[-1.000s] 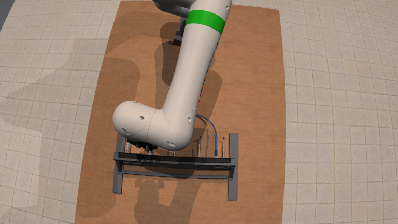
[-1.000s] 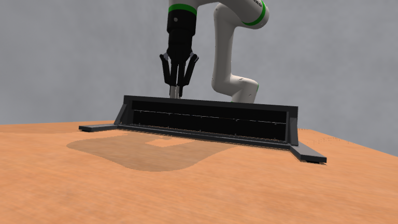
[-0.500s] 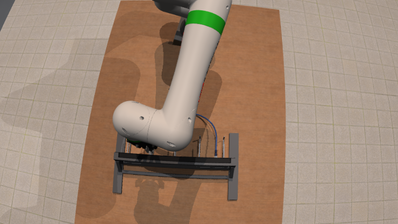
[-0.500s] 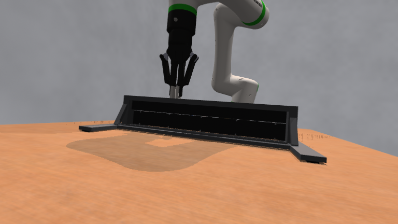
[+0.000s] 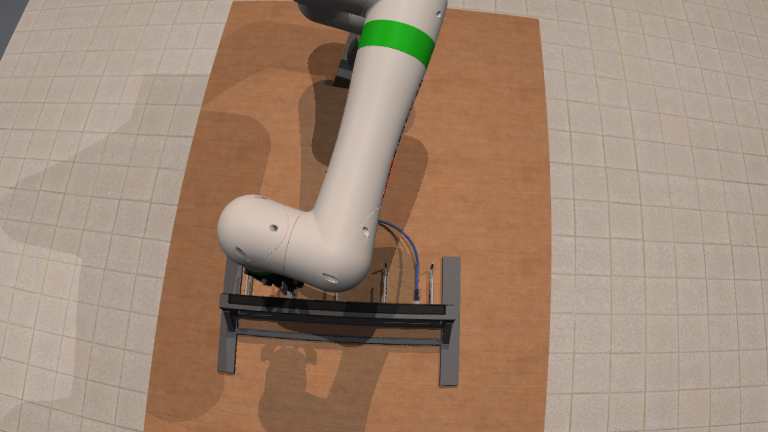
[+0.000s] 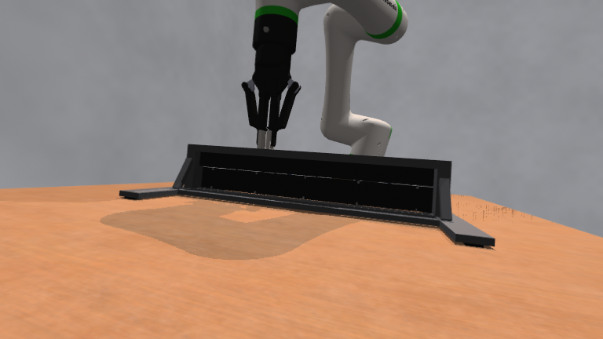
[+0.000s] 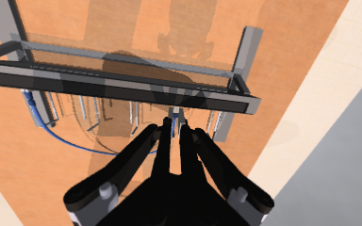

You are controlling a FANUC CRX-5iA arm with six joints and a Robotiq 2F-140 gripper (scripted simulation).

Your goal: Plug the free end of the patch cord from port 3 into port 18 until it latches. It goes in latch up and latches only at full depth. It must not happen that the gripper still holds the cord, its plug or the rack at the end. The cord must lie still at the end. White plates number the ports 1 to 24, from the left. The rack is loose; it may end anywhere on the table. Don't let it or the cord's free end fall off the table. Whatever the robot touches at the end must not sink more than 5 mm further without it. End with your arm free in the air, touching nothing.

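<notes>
Now: the grey cord plug 30 mm below my hand and 10 mm ahead of it.
</notes>
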